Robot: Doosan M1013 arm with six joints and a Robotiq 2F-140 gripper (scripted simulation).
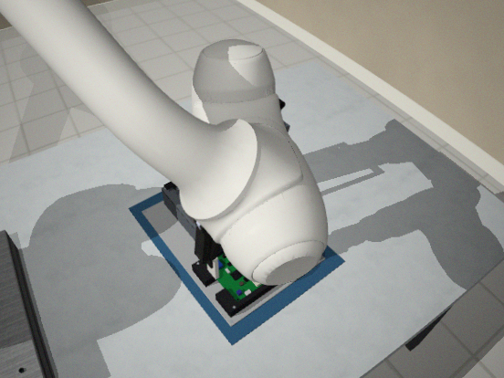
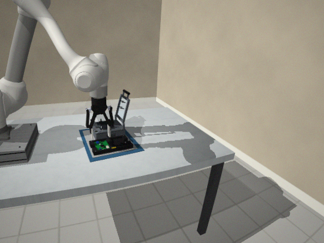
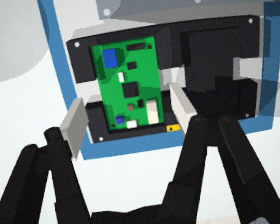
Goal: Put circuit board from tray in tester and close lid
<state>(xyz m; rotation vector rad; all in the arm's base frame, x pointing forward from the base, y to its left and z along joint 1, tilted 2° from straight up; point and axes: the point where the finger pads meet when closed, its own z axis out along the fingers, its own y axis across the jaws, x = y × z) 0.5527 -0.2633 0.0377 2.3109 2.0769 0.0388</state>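
The green circuit board lies 7 cm below my hand. Round my hand: latch hook 23 cm to the left, 2 cm ahead, 1 cm below; tester lid 20 cm ahead, 15 cm to the left, 9 cm above.
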